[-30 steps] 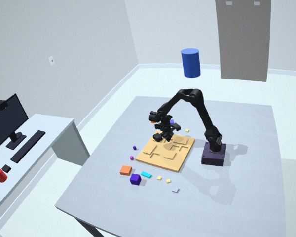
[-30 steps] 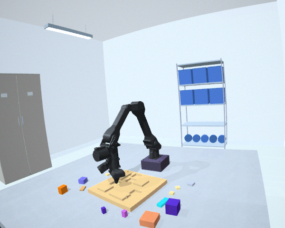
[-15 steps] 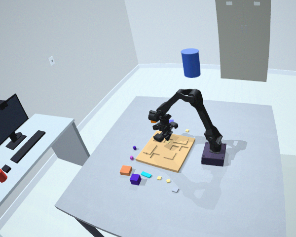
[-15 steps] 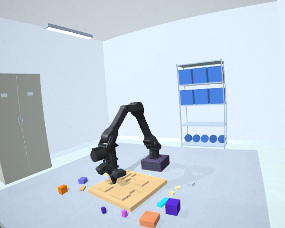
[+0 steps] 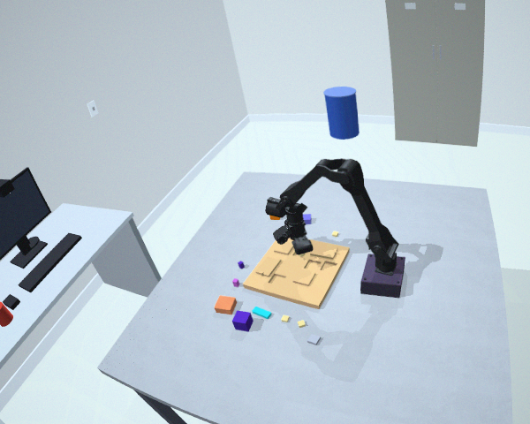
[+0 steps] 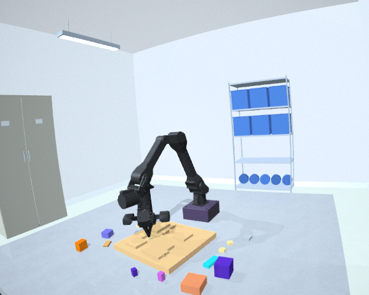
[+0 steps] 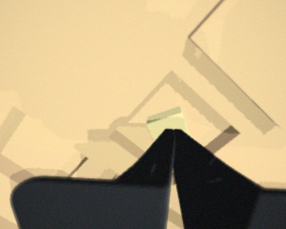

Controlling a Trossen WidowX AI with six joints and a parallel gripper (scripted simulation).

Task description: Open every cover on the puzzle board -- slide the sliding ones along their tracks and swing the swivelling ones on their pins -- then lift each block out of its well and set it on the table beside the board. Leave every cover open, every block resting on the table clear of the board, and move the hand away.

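Right now the puzzle board is 6 cm to the left of my gripper tip and 2 cm behind it. The rest, counted from my gripper tip: purple block 19 cm ahead, 14 cm to the left, 1 cm below; lilac block 20 cm to the right, 8 cm ahead, 1 cm below; magenta block 22 cm to the left, 15 cm ahead, 1 cm below.
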